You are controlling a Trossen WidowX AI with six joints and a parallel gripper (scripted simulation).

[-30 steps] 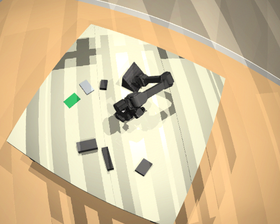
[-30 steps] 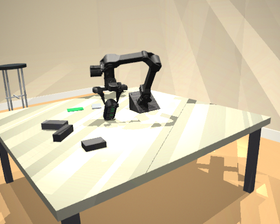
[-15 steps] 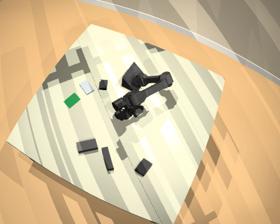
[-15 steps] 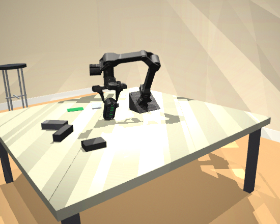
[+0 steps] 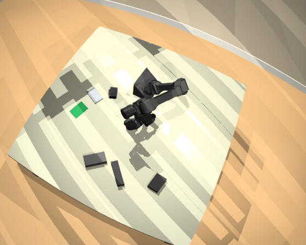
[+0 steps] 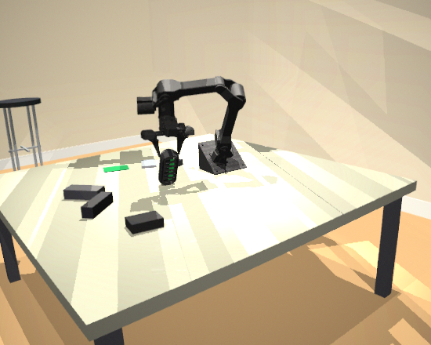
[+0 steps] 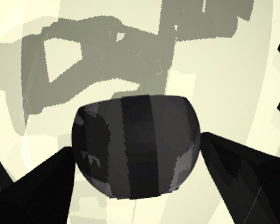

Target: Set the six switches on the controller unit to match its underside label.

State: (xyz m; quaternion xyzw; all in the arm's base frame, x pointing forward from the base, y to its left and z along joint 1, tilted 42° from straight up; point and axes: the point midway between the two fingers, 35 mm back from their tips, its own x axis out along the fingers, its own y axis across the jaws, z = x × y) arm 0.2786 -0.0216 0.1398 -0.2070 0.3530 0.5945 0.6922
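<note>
Now: gripper tip 17 cm past the dark block, 26 cm to the left of it and 11 cm above it. Also, from my gripper tip: pale grey module (10 cm behind, 37 cm to the right, 12 cm below); then green flat plate (5 cm ahead, 41 cm to the right, 13 cm below).
</note>
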